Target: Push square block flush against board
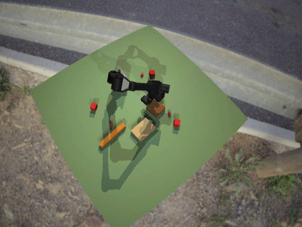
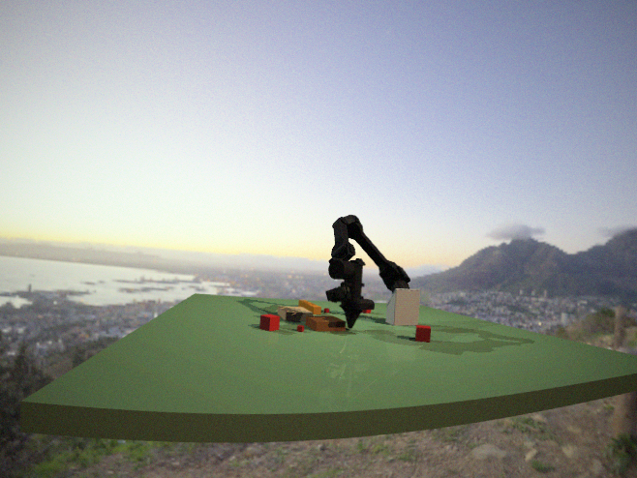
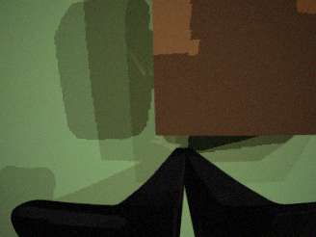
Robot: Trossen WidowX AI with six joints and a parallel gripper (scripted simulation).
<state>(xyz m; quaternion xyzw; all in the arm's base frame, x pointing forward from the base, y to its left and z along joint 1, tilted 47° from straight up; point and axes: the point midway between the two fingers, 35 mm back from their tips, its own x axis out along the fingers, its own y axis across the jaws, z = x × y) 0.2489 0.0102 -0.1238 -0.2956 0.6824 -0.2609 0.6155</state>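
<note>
The brown square block lies 7 cm ahead of my gripper tip, 3 cm to the right of it and 1 cm above it. From my gripper tip the other things lie so: tan block: 14 cm ahead, 21 cm to the right, 1 cm above; then orange board: 3 cm ahead, 39 cm to the right, 1 cm above.
</note>
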